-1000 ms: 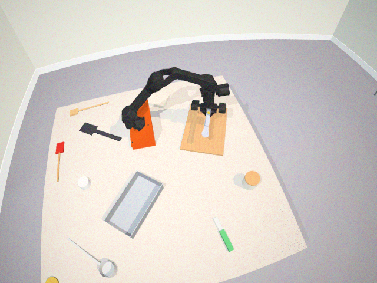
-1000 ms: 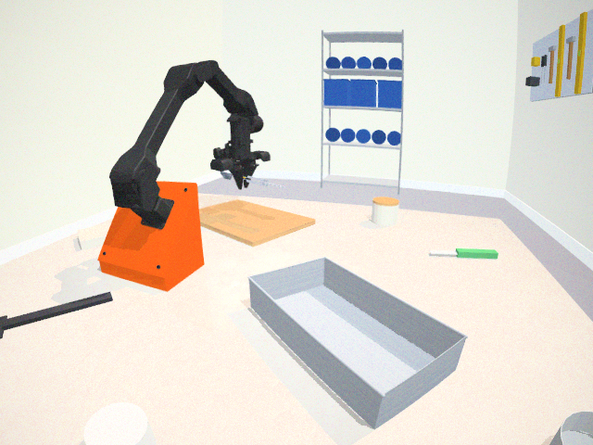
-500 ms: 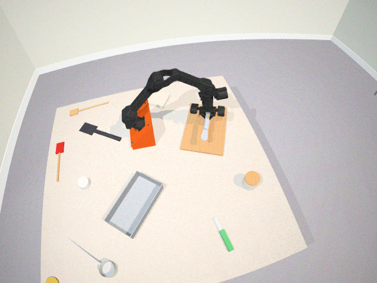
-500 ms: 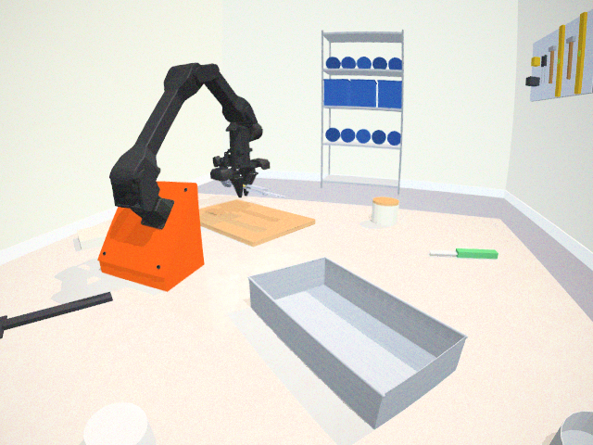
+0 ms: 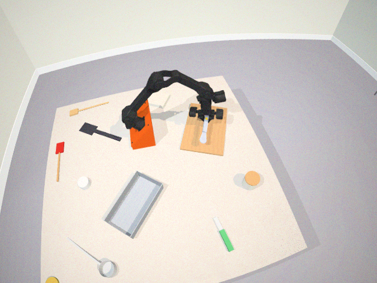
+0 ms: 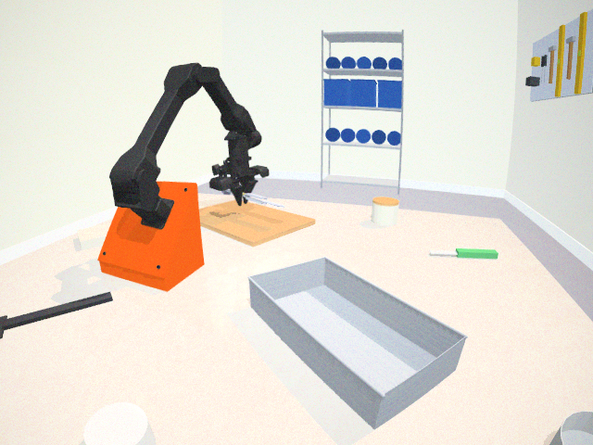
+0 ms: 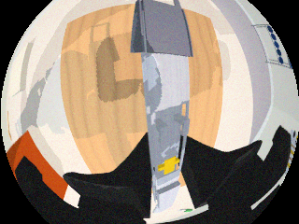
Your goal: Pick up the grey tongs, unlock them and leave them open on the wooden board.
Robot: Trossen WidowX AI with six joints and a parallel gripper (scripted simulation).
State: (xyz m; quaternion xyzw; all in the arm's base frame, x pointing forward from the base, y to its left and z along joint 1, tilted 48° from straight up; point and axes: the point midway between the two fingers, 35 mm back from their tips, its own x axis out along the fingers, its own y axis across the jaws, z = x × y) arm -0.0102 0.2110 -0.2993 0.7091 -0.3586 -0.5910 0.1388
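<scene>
Right now the yellow lock piece is 4 cm above my gripper tip. Also, from my gripper tip: grey roasting tin: 42 cm ahead, 45 cm to the right, 2 cm below; then wooden board: 4 cm below; then cork-lidded jar: 40 cm ahead, 14 cm to the left, 1 cm below.
</scene>
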